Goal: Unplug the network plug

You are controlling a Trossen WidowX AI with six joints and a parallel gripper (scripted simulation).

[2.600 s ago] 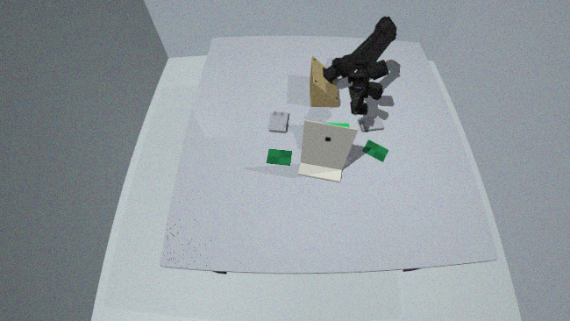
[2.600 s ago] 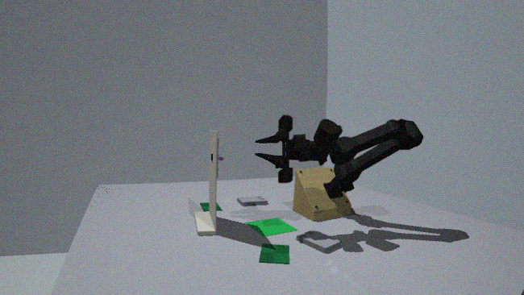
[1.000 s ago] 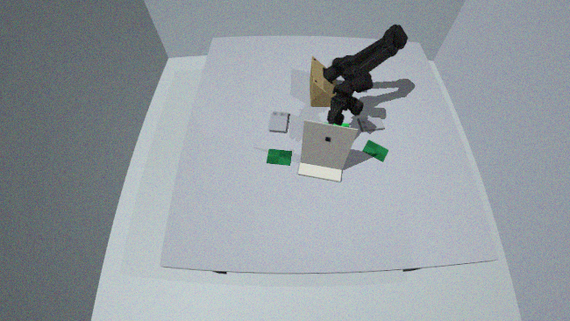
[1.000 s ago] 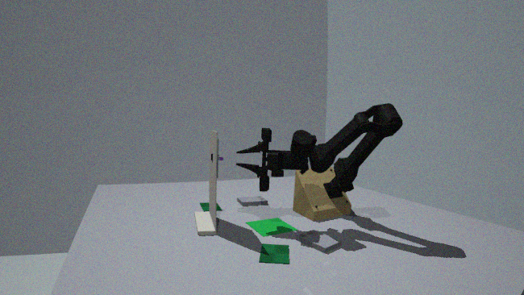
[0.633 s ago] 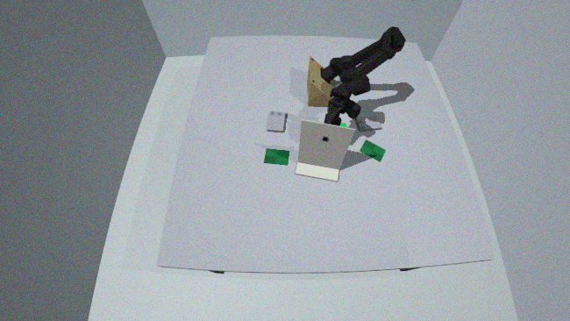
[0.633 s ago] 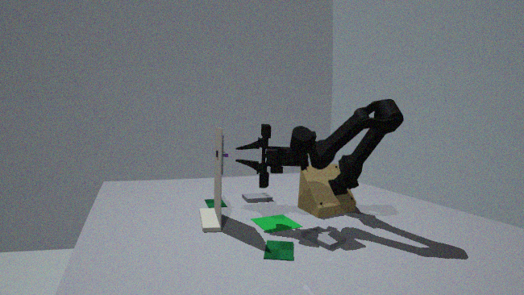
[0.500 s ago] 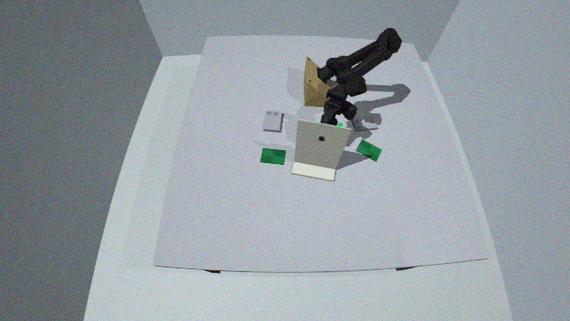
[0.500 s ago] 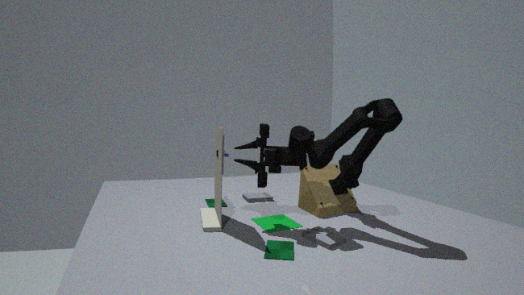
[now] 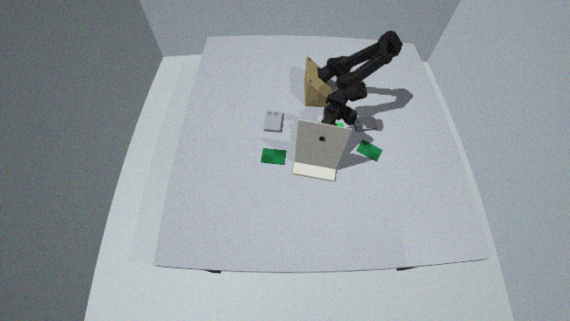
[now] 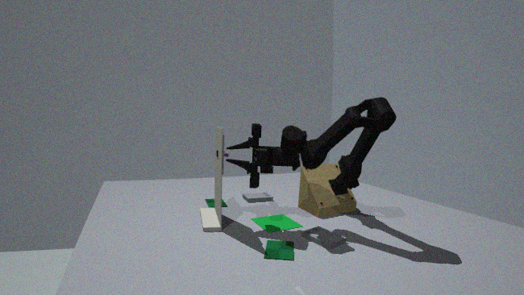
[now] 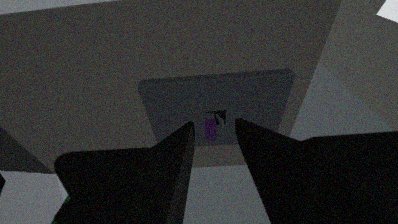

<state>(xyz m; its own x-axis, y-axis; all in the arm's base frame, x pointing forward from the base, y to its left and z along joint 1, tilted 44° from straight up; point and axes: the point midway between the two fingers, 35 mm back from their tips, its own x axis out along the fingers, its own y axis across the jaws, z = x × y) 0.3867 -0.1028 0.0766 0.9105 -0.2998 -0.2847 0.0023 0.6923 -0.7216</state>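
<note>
Now: the purple plug 10 mm ahead of my gripper tip. Round my gripper tip: upright grey panel: 80 mm below, 30 mm ahead, 10 mm to the right; green marked square: 210 mm below, 140 mm behind, 70 mm to the left.
</note>
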